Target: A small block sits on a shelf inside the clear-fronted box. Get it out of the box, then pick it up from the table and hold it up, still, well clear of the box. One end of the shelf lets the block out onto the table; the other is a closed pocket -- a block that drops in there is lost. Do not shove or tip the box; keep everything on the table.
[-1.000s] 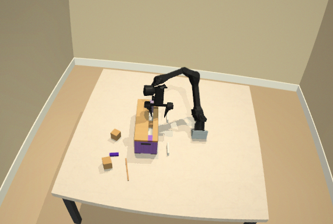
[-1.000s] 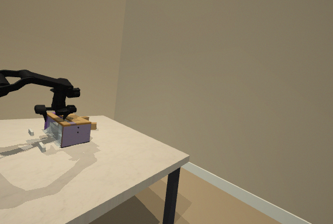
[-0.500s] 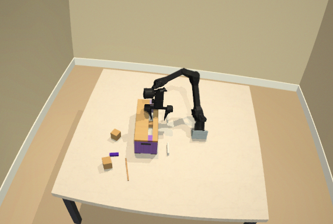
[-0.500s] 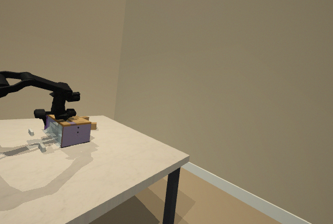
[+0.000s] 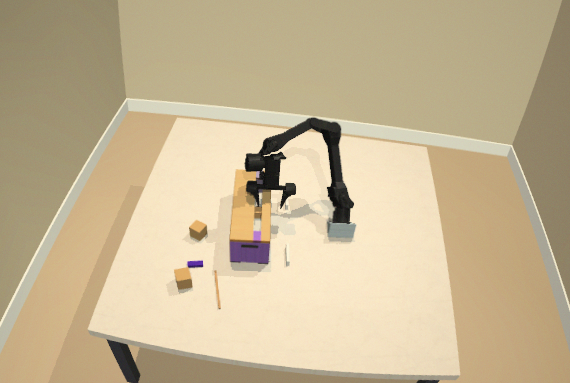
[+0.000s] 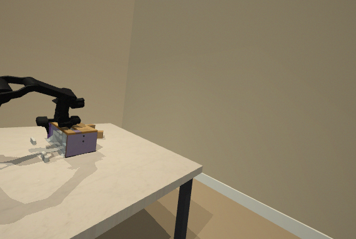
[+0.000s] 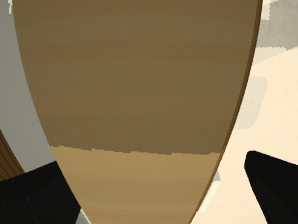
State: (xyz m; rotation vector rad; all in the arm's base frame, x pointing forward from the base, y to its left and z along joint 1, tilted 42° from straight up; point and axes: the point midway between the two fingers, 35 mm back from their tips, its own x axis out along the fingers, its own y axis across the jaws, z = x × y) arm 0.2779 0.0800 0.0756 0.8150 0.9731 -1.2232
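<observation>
Right now the small tan block is 40 mm ahead of my gripper tip and 30 mm to the left of it. Round my gripper tip: thin stick (360 mm to the left, 130 mm ahead, 90 mm below); then box (30 mm below, 30 mm ahead, 20 mm to the left).
</observation>
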